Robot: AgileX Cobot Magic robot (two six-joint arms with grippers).
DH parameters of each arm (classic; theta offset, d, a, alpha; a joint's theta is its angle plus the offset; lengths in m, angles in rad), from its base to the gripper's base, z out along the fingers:
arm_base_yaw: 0 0.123 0 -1.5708
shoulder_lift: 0.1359 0 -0.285 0
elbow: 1.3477 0 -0.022 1.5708
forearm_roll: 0 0.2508 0 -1.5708
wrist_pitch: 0 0 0.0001 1.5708
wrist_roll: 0 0.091 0 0
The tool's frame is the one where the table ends.
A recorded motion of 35 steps. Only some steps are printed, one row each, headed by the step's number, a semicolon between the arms.
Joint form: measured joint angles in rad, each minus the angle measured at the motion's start. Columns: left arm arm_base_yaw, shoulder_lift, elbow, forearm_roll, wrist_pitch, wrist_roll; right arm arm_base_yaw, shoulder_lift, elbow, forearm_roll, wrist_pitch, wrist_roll.
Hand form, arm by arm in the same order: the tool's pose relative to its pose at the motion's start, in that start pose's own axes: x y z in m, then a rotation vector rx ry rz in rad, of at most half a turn. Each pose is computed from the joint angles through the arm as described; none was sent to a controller.
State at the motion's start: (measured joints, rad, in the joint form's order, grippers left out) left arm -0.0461 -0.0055 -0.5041 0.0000 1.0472 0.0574; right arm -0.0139 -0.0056 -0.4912 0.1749 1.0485 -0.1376
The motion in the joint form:
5: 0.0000 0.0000 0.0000 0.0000 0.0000 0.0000; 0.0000 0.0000 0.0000 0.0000 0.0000 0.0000
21: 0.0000 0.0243 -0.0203 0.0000 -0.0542 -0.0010; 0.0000 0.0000 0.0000 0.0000 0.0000 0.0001
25: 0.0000 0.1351 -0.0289 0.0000 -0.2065 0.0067; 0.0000 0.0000 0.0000 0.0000 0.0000 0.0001
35: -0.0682 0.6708 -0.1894 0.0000 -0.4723 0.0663; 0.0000 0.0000 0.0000 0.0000 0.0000 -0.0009
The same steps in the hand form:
5: 0.0000 0.0000 0.0000 0.0000 0.0000 0.0000; 0.0000 0.0000 0.0000 0.0000 0.0000 0.0000
21: -0.0107 0.0006 -0.0013 -0.0029 -0.0501 -0.0010; 0.0000 0.0000 0.0000 0.0000 0.0000 0.0001
25: -0.0338 0.0019 0.0135 -0.0061 -0.1001 0.0067; 0.0000 0.0000 0.0000 0.0000 0.0000 0.0001
35: -0.1118 -0.0024 0.0962 0.0619 0.0035 0.0962; 0.0000 0.0000 0.0000 0.0000 0.0000 -0.0009

